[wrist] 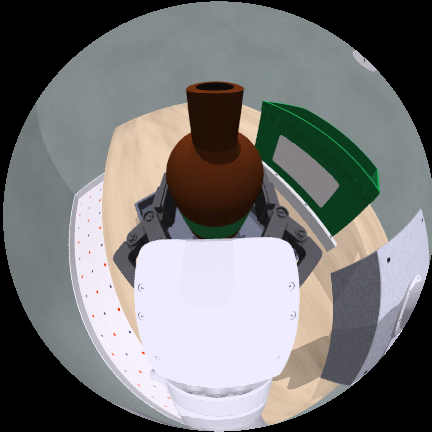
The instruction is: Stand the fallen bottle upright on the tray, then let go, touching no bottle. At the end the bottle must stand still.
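Frame: origin at the arm's base, x right, y back, z down, level; millimetres.
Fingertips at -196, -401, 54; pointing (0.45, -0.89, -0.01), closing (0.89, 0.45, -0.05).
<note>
A point is followed by its place in that frame, as x, y, z.
A brown bottle (215,175) {-214, -364, 10} with a green label is in the middle of the wrist view, its open mouth towards the top of the view. My gripper (214,179) {-196, -401, 54} is shut on the bottle, with one dark finger on each side of its body near the label. The bottle's lower end is hidden behind the white gripper housing. Parts of the blue-grey tray (144,204) {-293, -517, 175} show behind the bottle and the fingers. Whether the bottle's base touches the tray is hidden.
A green crate (265,132) {-14, -520, 84} stands at the upper right, with a pale rail (312,222) {-13, -325, 170} along its near side. A white dotted board (90,240) lies along the left edge of the wooden table (130,150) {-321, -812, 187}. A speckled grey block (355,310) {-72, -129, 118} is at the right.
</note>
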